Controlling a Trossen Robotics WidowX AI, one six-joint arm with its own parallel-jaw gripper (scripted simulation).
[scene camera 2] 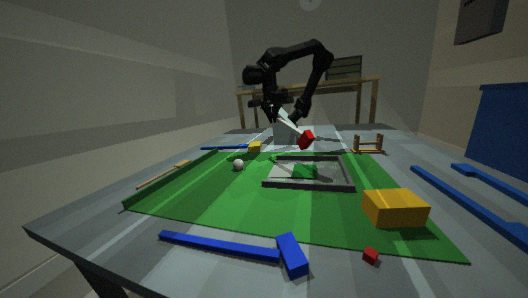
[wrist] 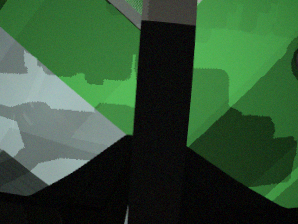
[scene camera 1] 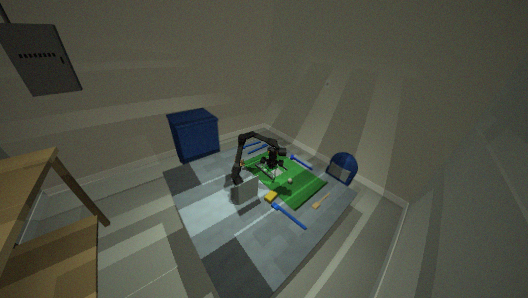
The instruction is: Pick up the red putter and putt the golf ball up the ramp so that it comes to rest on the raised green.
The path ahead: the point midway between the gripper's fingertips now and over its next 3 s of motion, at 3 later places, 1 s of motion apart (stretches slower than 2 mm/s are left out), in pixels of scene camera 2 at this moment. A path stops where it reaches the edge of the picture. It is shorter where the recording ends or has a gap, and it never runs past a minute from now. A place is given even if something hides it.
My gripper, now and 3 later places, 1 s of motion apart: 273, 123; 244, 125; 245, 136; 249, 137
